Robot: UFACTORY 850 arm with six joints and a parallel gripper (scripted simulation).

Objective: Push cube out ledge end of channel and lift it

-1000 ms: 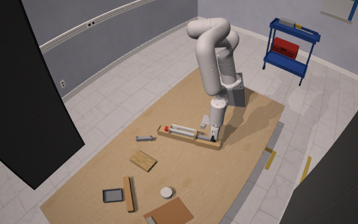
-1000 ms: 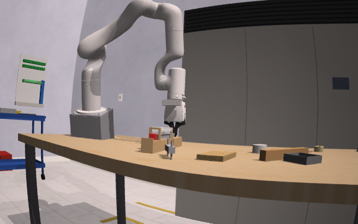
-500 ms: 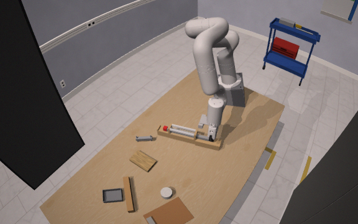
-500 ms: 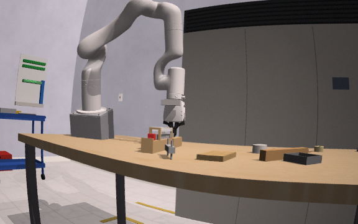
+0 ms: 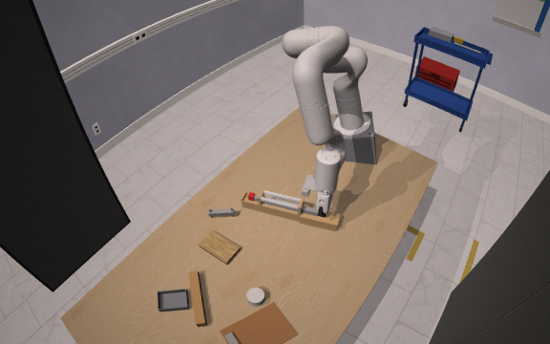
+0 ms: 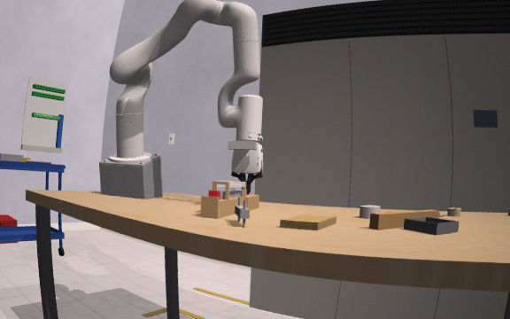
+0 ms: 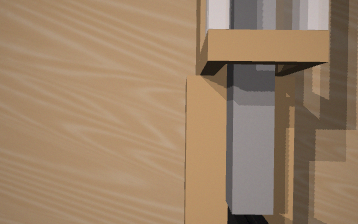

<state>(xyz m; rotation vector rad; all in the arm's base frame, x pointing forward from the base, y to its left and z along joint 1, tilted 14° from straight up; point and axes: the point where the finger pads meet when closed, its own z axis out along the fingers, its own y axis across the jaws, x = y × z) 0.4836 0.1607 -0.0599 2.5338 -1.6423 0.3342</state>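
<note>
Now: the red cube 12 cm ahead of my hand, 28 cm to the right of it and 1 cm below it. Also, from my hand: grey push rod (3 cm ahead, 8 cm to the right, 1 cm below); then channel (7 cm ahead, 16 cm to the right, 1 cm below); then grey t-shaped tool (26 cm ahead, 34 cm to the right, 4 cm below).
</note>
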